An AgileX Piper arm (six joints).
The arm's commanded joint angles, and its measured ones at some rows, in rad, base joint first. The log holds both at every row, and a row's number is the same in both.
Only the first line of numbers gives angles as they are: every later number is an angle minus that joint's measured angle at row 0.
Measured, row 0:
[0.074, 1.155, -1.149, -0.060, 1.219, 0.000]
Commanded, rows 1 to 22:
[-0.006, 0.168, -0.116, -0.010, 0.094, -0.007]
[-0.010, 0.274, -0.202, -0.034, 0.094, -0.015]
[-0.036, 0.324, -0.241, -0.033, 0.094, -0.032]
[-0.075, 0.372, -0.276, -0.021, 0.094, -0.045]
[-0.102, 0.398, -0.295, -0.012, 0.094, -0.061]
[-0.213, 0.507, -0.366, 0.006, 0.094, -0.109]
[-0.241, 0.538, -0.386, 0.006, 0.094, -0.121]
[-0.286, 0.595, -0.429, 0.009, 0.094, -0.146]
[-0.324, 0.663, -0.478, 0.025, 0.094, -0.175]
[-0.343, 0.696, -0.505, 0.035, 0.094, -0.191]
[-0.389, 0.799, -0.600, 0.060, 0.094, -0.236]
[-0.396, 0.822, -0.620, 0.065, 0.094, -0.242]
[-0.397, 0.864, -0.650, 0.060, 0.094, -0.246]
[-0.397, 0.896, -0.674, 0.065, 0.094, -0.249]
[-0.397, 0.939, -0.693, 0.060, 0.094, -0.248]
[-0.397, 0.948, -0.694, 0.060, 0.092, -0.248]
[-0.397, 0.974, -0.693, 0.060, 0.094, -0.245]
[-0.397, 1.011, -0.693, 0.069, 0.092, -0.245]
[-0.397, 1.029, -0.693, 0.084, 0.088, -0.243]
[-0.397, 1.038, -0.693, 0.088, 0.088, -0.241]
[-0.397, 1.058, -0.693, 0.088, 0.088, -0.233]
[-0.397, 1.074, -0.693, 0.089, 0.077, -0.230]
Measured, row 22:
[-0.391, 1.054, -0.691, 0.084, -0.002, -0.236]
